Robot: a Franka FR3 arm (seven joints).
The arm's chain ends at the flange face. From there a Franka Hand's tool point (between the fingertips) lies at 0.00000 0.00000 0.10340 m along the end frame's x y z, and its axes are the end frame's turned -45 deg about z.
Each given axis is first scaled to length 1.
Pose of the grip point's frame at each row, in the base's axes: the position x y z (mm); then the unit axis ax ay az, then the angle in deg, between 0 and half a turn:
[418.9, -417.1, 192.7, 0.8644, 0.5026, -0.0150, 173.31]
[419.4, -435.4, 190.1, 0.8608, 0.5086, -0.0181, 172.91]
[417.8, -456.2, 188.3, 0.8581, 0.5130, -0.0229, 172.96]
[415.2, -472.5, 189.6, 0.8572, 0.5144, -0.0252, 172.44]
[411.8, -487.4, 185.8, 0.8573, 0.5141, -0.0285, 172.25]
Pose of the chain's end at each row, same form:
[415.5, -405.1, 295.3, 0.9910, 0.1336, 0.0085, 173.16]
[416.1, -422.5, 292.6, 0.9901, 0.1405, 0.0070, 172.66]
[415.3, -442.9, 290.8, 0.9893, 0.1456, 0.0024, 172.49]
[412.6, -458.2, 292.0, 0.9891, 0.1473, 0.0020, 171.91]
[409.7, -472.4, 288.1, 0.9891, 0.1469, -0.0004, 171.59]

